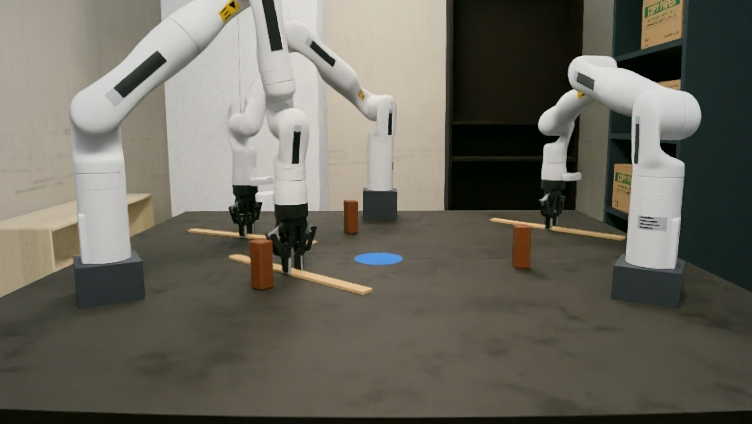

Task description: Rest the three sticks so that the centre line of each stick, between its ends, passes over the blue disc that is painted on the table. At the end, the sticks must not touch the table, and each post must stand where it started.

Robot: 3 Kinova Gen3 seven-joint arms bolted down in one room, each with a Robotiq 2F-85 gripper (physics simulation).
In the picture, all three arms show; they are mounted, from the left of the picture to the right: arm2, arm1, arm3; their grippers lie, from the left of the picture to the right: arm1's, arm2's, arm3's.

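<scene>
Three pale wooden sticks lie low, at or close to the table surface. Arm1's gripper (pixel 244 231) is shut on the back left stick (pixel 210 231). Arm2's gripper (pixel 293 267) is shut on the front stick (pixel 331 281), with one finger on each side of it. Arm3's gripper (pixel 550 225) is shut on the right stick (pixel 589 232). Three red-brown posts stand upright: the front left post (pixel 261 264) before the front stick, the back post (pixel 350 217), and the right post (pixel 521 246) before the right stick. The blue disc (pixel 378 258) lies between the posts, uncovered.
The dark table (pixel 389 347) carries the arms' bases: arm2's base block (pixel 109 282) at the left, arm1's base block (pixel 379 205) at the back and arm3's base block (pixel 647 284) at the right. Arm2's links reach high over the left side.
</scene>
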